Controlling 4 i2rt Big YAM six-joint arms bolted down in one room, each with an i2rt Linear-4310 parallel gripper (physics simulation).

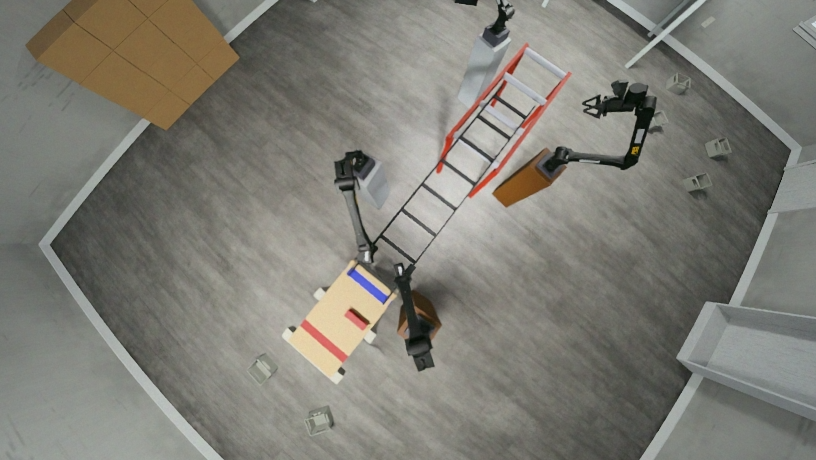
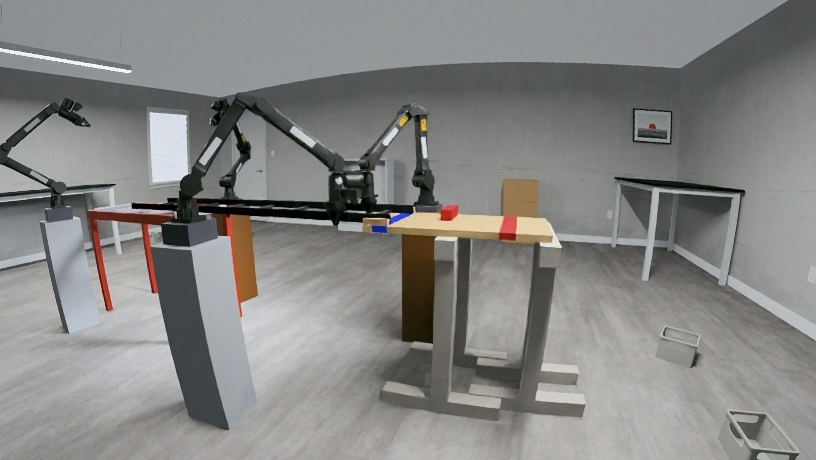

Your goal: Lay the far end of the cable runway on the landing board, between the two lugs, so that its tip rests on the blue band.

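Observation:
The black cable runway (image 1: 418, 222) (image 2: 274, 212) runs from the red frame (image 2: 128, 216) to the near edge of the wooden landing board (image 1: 325, 311) (image 2: 480, 220). Its far end is at board height by the blue band (image 1: 368, 285) (image 2: 401, 217); whether it touches the band is unclear. A lug (image 2: 374, 221) stands at the board's corner. Two grippers, of the left-middle arm (image 1: 367, 254) and lower-middle arm (image 1: 404, 268), are at the runway's side rails near that end; their fingers are too small to judge. The right arm's gripper (image 1: 591, 106) is open, away from the runway. The top arm's gripper is cut off.
A red block (image 1: 357, 320) (image 2: 449, 212) and a red band (image 1: 324, 341) (image 2: 508, 227) are on the board. A grey pedestal (image 1: 375, 184) (image 2: 205, 320) and an orange pedestal (image 1: 525, 184) flank the runway. Crates (image 1: 262, 368) (image 2: 678, 347) stand on the floor.

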